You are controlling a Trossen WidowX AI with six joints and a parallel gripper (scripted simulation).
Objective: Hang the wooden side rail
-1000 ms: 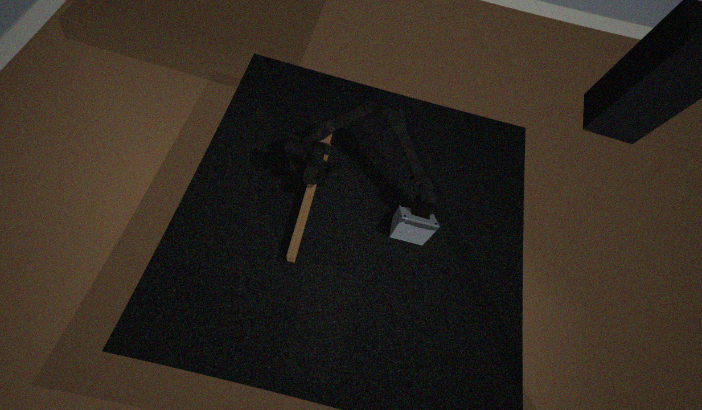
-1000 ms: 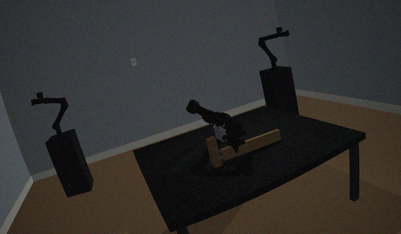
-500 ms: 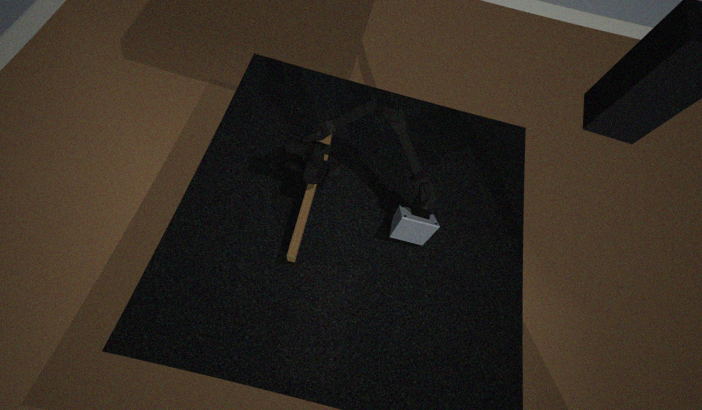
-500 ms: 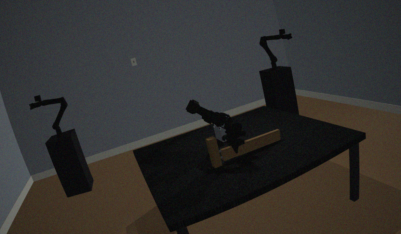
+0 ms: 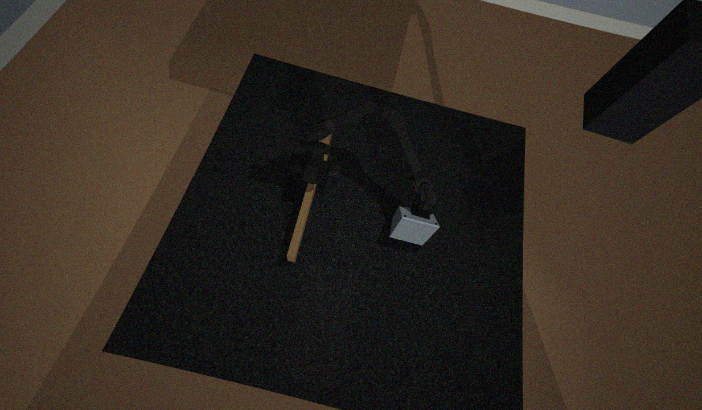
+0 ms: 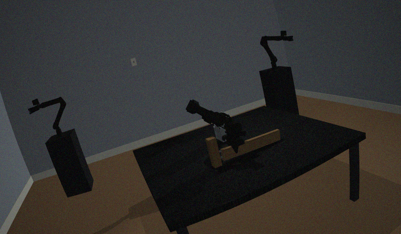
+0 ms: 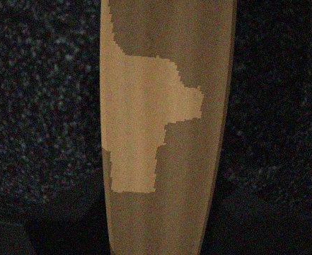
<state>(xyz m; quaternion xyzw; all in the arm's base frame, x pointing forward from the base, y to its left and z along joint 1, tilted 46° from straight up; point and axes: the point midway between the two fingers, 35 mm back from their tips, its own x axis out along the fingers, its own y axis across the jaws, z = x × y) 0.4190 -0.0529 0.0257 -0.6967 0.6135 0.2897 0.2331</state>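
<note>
Right now the wooden headboard post is 1 cm ahead of my gripper tip, 13 cm to the right of it and 4 cm above it.
</note>
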